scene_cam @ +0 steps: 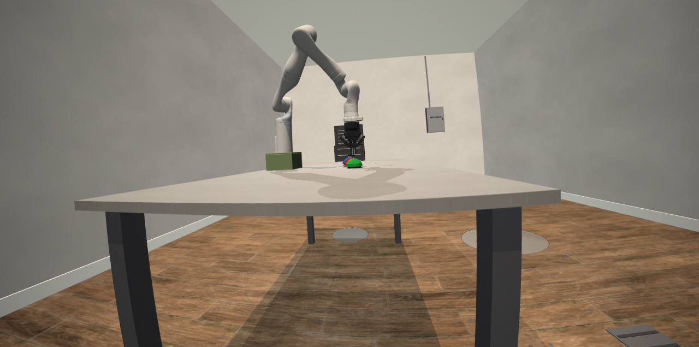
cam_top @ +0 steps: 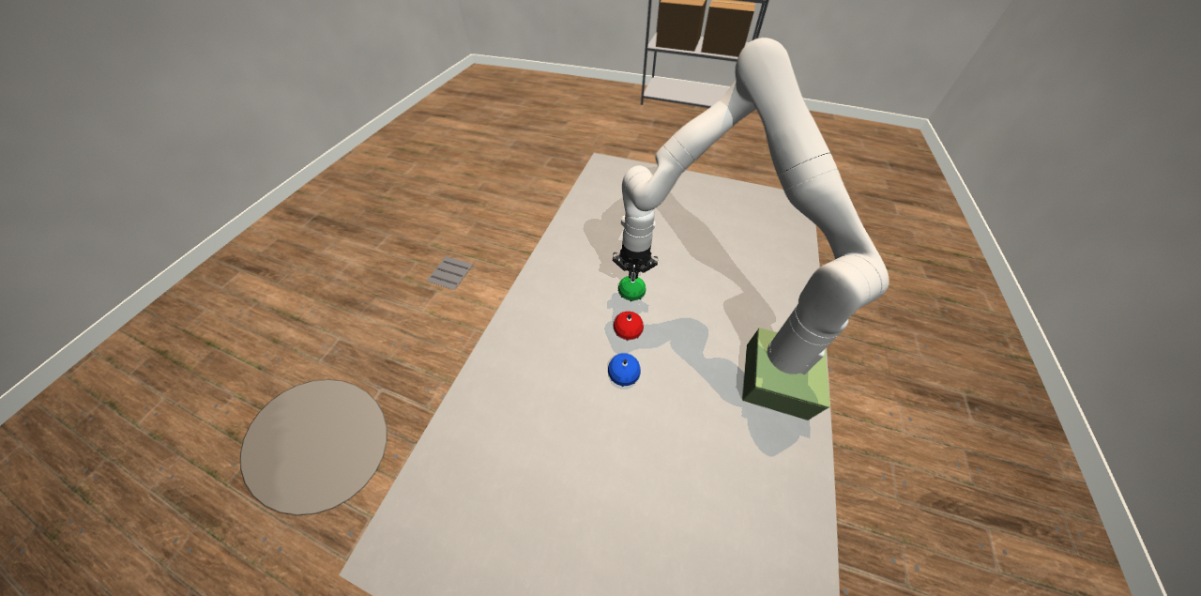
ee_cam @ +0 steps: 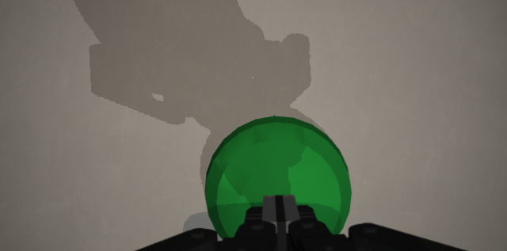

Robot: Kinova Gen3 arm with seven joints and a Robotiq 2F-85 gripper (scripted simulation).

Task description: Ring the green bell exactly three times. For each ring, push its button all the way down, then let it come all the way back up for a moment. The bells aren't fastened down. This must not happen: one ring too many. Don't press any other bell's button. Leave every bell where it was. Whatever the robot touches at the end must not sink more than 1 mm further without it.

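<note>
Now: the green bell 4 cm below my hand. Round my hand: red bell (12 cm to the left, 4 cm below, 4 cm behind); blue bell (24 cm to the left, 9 cm behind, 4 cm below).
</note>
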